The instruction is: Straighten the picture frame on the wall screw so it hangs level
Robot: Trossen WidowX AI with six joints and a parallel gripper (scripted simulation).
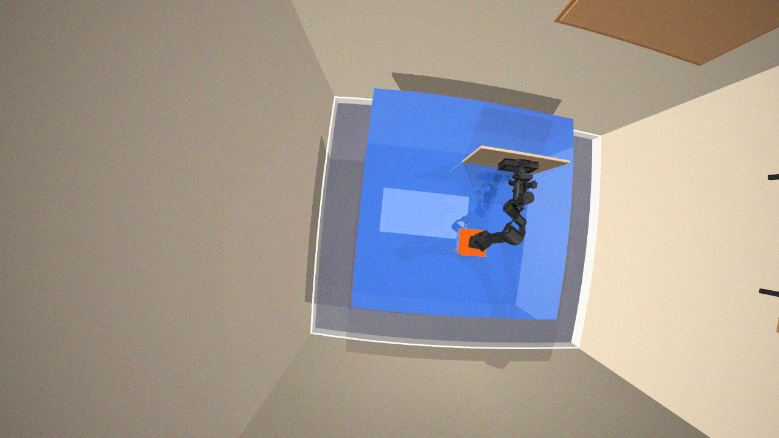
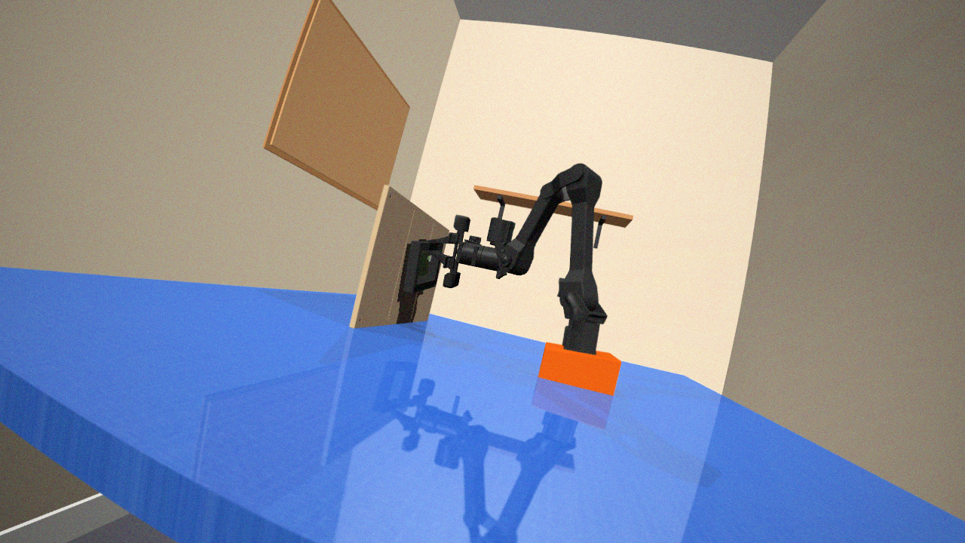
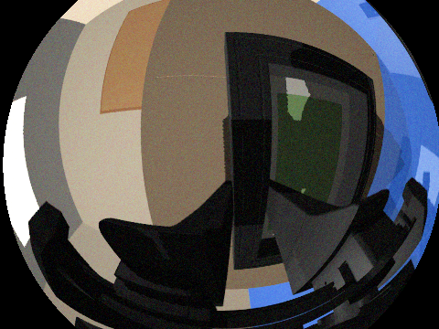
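Right now the picture frame is 5 cm below my gripper tip and 1 cm to the right of it. Round my gripper tip: tan wall panel (7 cm below, 2 cm ahead, 1 cm to the left).
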